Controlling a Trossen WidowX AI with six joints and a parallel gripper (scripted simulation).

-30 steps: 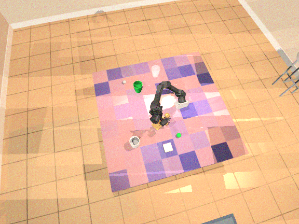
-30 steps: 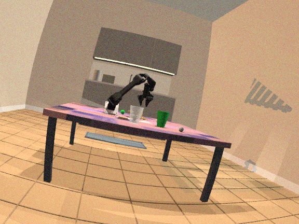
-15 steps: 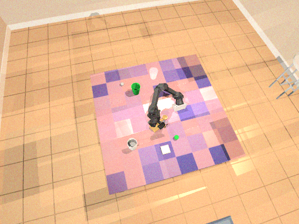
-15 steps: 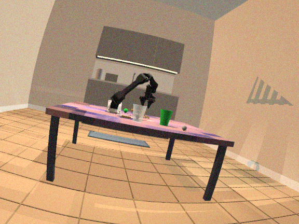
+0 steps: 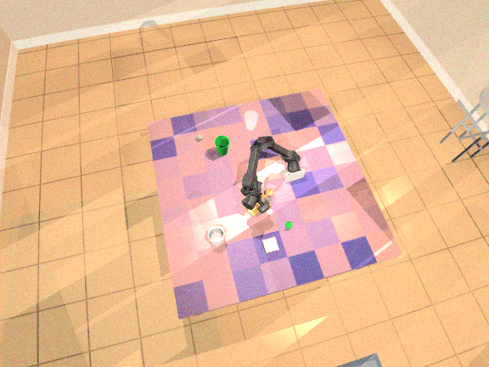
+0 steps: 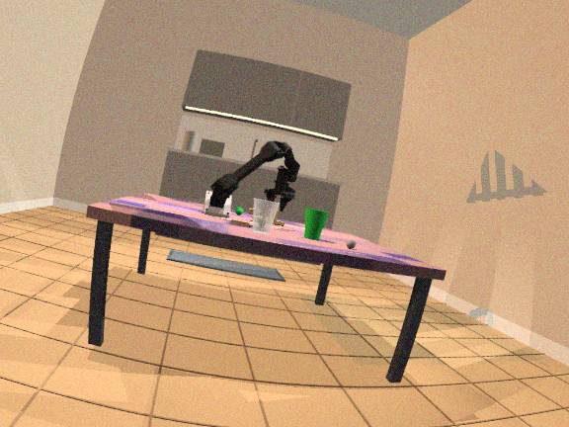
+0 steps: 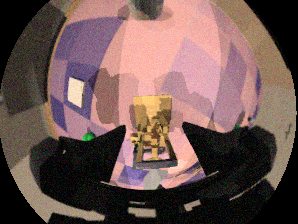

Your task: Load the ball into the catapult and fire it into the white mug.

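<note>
My gripper tip is 300 mm to the left of the small dark ball, 130 mm past it and 50 mm above it. From my gripper tip the other things lie so: wooden catapult: 70 mm behind, 20 mm to the right, 20 mm below; then green ball: 170 mm to the left, 150 mm behind, 50 mm below; then white square tile: 240 mm to the left, 60 mm below, 10 mm behind.
</note>
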